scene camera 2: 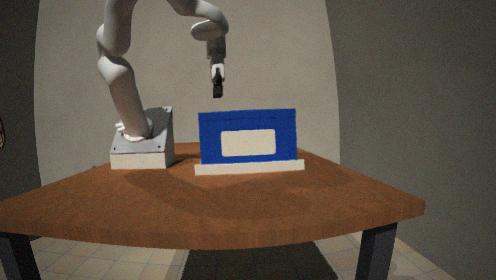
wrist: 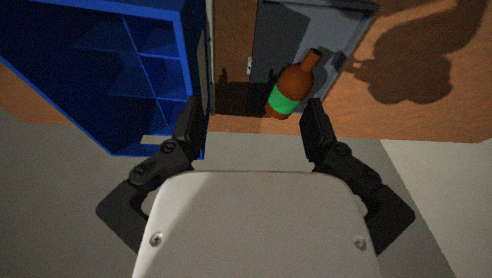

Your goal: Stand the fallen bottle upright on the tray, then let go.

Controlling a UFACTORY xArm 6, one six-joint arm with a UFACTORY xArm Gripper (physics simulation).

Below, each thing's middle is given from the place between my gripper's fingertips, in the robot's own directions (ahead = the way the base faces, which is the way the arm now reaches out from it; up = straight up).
Scene:
The brown bottle [wrist: 295, 82] lies 20 cm below my hand, 13 cm ahead of it and 11 cm to the left of it.

